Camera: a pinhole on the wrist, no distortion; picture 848 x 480 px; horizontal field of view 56.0 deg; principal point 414.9 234.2 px. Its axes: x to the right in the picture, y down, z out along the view. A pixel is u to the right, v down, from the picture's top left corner.
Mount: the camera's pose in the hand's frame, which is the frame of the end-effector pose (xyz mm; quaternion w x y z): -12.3 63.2 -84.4 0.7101 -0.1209 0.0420 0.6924
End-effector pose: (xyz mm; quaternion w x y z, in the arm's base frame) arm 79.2 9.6 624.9 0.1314 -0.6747 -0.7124 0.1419
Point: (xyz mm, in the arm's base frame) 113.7 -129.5 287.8
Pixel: 404.6 397.1
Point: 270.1 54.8 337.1
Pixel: 813.9 40.0
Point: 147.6 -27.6 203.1
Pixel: 500.4 196.3
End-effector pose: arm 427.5 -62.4 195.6 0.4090 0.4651 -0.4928 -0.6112
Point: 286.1 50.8 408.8
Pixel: 559.1 422.3
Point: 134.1 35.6 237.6
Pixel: 113.3 180.0
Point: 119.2 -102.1 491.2
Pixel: 652.3 19.8
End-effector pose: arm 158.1 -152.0 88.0 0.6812 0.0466 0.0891 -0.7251
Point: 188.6 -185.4 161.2
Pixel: outside the picture
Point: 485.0 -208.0 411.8
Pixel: 649.7 183.9
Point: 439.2 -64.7 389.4
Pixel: 593.8 435.6
